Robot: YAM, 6 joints.
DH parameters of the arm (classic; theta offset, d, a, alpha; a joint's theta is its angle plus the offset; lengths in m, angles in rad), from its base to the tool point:
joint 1: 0 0.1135 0.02 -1.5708
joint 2: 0 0 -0.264 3.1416
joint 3: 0.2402 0 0.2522 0
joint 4: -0.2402 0 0.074 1.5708
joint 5: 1.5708 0 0 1.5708
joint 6: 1.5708 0.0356 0 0
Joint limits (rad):
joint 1: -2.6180..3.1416
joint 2: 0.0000..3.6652
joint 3: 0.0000..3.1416
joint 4: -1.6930..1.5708
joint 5: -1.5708..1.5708
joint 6: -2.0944..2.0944
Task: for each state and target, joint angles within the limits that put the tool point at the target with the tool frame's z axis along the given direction. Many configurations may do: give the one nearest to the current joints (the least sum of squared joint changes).
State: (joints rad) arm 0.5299 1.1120 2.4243 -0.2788 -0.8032 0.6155
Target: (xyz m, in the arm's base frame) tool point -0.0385 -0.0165 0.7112 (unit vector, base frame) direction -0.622 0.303 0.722
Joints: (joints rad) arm 1.0308 1.2366 2.4042 0.4859 -0.7605 0.6155
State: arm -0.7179 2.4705 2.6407 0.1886 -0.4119 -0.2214
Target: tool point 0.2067 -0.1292 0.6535 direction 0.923 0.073 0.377
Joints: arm -0.6487 1.6709 2.5642 -0.3941 -0.6637 -0.2214
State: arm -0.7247 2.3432 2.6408 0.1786 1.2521 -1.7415
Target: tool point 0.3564 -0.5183 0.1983 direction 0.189 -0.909 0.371
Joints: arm -0.9470 2.9440 2.6645 0.6918 0.3872 -1.7415
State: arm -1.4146 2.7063 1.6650 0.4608 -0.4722 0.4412
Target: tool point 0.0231 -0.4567 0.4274 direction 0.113 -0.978 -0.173
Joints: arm -1.5256 1.9274 2.0331 -0.2801 -0.0688 0.4412
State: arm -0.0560 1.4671 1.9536 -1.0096 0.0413 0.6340
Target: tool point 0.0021 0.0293 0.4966 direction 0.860 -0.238 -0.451
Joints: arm -0.9241 0.8144 1.9396 -1.6923 -0.5740 0.6340
